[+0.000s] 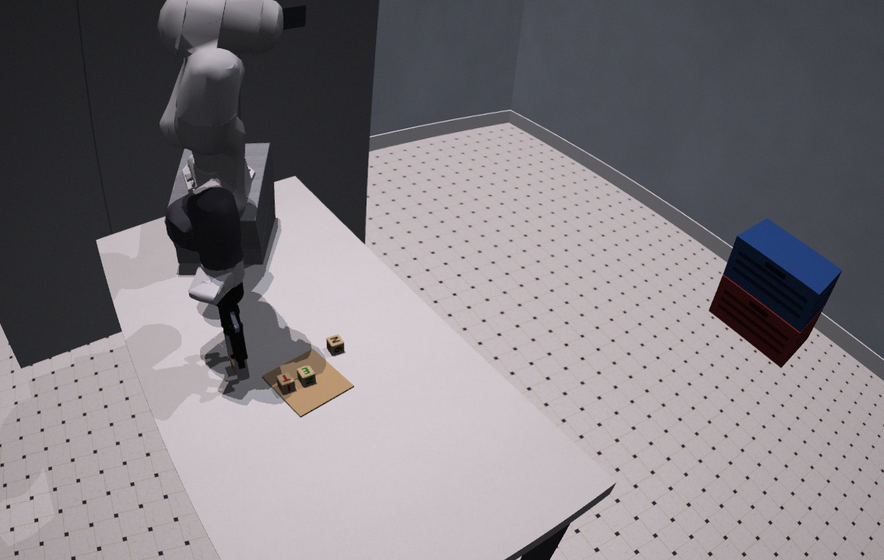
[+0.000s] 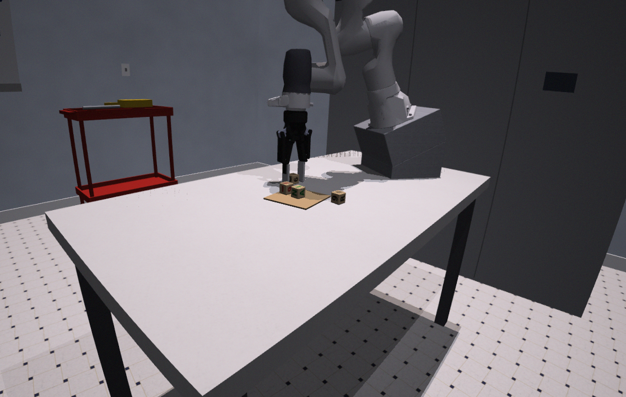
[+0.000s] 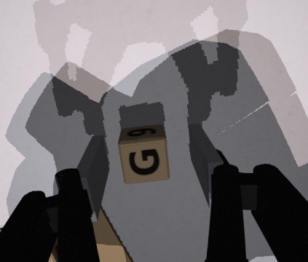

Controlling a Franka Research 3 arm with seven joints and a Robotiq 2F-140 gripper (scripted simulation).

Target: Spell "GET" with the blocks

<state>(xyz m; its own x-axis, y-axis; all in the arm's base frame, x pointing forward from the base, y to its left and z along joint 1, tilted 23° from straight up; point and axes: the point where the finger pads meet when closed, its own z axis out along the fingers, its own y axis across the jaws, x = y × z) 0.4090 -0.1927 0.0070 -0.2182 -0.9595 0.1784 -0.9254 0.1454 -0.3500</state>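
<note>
Right now the G block is 2 cm below my hand. The rest, counted from my hand: mat 12 cm ahead, 10 cm to the left, 3 cm below; E block 12 cm ahead, 10 cm to the left, 1 cm below; T block 11 cm ahead, 5 cm to the left, 1 cm below.
</note>
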